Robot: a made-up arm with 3 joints. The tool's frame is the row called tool. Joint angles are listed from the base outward.
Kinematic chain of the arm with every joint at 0, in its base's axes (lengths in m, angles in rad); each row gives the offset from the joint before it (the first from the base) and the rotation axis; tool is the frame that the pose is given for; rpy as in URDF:
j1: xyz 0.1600 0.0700 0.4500 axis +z
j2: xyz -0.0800 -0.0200 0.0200 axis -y
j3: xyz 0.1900 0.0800 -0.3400 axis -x
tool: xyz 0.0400 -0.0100 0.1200 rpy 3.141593 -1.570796 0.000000
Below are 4 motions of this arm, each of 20 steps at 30 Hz.
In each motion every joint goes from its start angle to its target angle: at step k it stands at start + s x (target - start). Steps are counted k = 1, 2, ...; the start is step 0. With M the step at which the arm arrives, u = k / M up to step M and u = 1 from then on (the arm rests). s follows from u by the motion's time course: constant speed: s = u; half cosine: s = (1 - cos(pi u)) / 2; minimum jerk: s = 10 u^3 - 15 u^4 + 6 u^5.
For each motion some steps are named. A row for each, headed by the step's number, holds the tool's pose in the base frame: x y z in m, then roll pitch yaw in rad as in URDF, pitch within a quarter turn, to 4 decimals.
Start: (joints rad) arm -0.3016 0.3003 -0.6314
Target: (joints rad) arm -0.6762 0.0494 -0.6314
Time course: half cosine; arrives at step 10
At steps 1, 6, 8, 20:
1: 0.3564 -0.0129 0.2983 -1.0966 -0.8828 -2.2590
6: 0.3053 -0.0406 0.2545 -1.3429 -0.9269 -2.3010
8: 0.2831 -0.0453 0.2385 -1.4469 -0.9357 -2.3111
20: 0.2745 -0.0461 0.2326 -1.4872 -0.9377 -2.3144

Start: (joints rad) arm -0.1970 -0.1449 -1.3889
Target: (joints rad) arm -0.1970 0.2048 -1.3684
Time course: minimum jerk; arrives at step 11
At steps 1, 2, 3, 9, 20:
1: 0.2474 -0.0084 0.1125 -1.7158 -0.1802 -1.7416
2: 0.2521 -0.0094 0.1151 -1.7022 -0.1813 -1.7440
3: 0.2622 -0.0114 0.1209 -1.6723 -0.1836 -1.7492
9: 0.3515 -0.0290 0.1933 -1.3779 -0.1978 -1.8062
20: 0.3557 -0.0298 0.1979 -1.3619 -0.1981 -1.8095

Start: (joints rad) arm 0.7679 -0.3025 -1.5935
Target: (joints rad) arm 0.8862 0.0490 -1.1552
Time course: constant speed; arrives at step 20
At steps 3, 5, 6, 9, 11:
3: 0.2434 0.0681 0.0790 -1.8208 -0.0417 -0.7745
5: 0.2538 0.0796 0.0893 -1.7862 -0.0849 -0.7548
6: 0.2587 0.0854 0.0946 -1.7690 -0.1067 -0.7460
9: 0.2722 0.1026 0.1113 -1.7173 -0.1727 -0.7243
11: 0.2801 0.1140 0.1231 -1.6826 -0.2170 -0.7137

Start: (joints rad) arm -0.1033 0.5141 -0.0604
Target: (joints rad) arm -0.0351 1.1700 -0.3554
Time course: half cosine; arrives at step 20
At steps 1, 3, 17, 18, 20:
1: 0.3924 0.0888 0.3920 -0.1086 -1.0493 -3.1193
3: 0.3946 0.0876 0.4017 -0.1240 -1.0162 -3.0956
17: 0.3861 0.0719 0.5811 -0.1541 -0.4101 -2.8090
18: 0.3842 0.0714 0.5869 -0.1499 -0.3904 -2.8005
20: 0.3826 0.0711 0.5917 -0.1464 -0.3745 -2.7935

